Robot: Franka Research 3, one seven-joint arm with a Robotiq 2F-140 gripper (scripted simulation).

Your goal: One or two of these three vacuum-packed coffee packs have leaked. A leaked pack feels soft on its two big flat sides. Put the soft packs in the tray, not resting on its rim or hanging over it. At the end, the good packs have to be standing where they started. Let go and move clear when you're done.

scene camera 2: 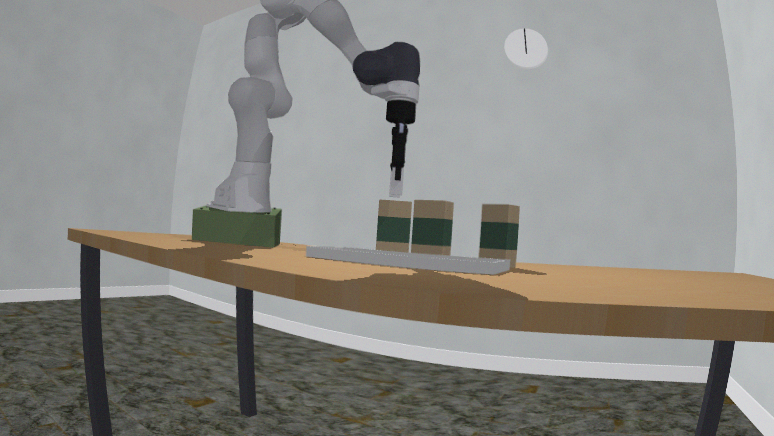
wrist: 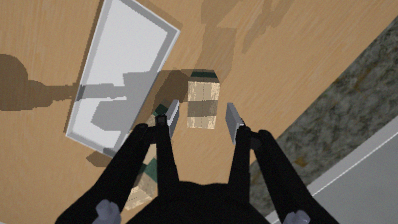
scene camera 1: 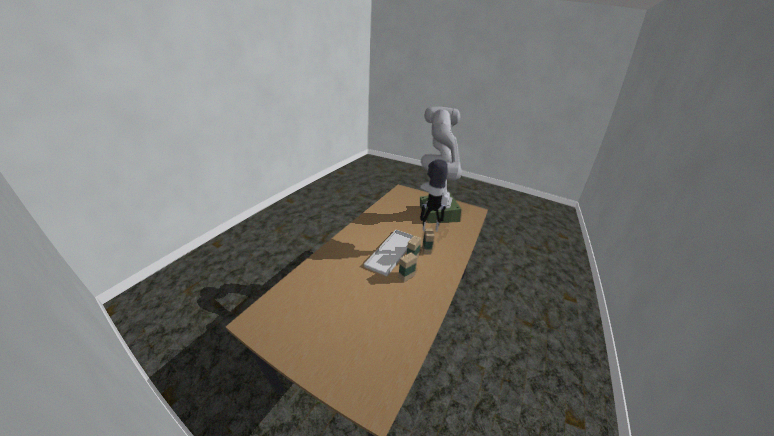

Labels:
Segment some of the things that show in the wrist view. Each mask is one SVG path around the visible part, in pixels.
The gripper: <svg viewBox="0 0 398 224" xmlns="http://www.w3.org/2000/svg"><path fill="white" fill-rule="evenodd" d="M54 223L121 224L120 214L128 200L150 144L156 144L158 196L125 224L271 224L249 203L250 149L254 150L276 213L282 224L339 224L312 197L272 134L263 129L259 130L258 133L251 131L251 128L246 126L243 119L239 116L233 103L227 102L225 117L232 143L235 145L228 183L201 185L191 181L179 181L171 145L171 139L179 118L179 100L175 99L167 113L155 117L155 126L148 127L146 123L140 123L135 126L96 183L68 207Z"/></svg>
A tray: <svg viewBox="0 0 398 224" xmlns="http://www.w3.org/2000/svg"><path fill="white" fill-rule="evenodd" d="M135 0L104 0L65 135L111 158L115 156L128 137L181 33L180 30Z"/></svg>

